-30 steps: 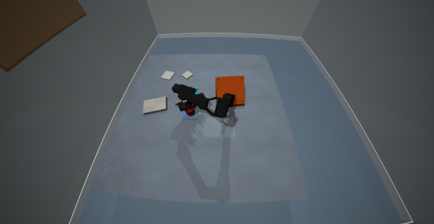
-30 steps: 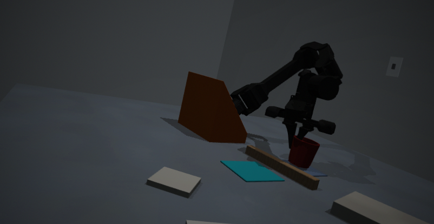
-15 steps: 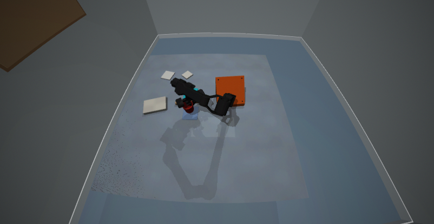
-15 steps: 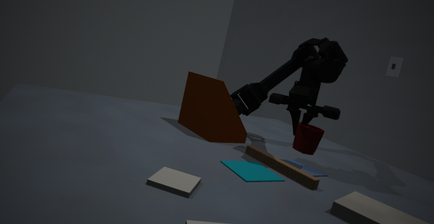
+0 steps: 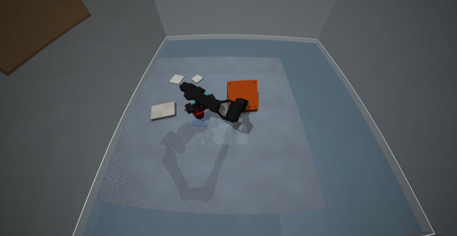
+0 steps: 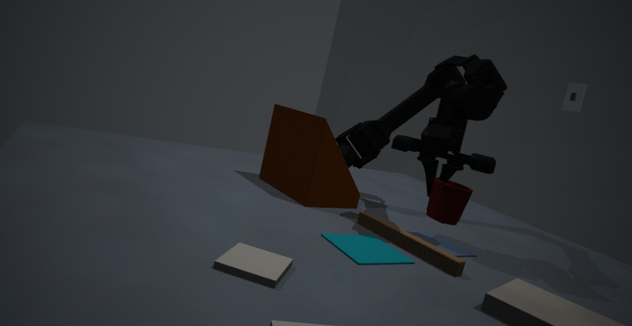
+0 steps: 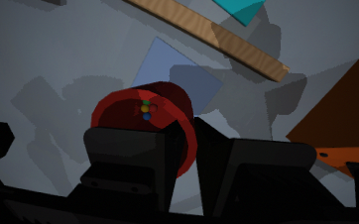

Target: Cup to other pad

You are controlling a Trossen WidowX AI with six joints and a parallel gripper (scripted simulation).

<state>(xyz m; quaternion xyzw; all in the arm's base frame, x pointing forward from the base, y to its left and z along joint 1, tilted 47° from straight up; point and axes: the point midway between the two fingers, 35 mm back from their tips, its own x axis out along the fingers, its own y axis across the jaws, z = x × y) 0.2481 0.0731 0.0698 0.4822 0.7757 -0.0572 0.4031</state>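
Right now the teal pad is 7 cm ahead of my gripper tip, 16 cm to the right of it and 9 cm below it. Also, from my gripper tip: pale blue pad 3 cm ahead, 2 cm to the left, 9 cm below; then wooden bar 5 cm ahead, 7 cm to the right, 8 cm below; then red cup 2 cm ahead, 2 cm to the left.
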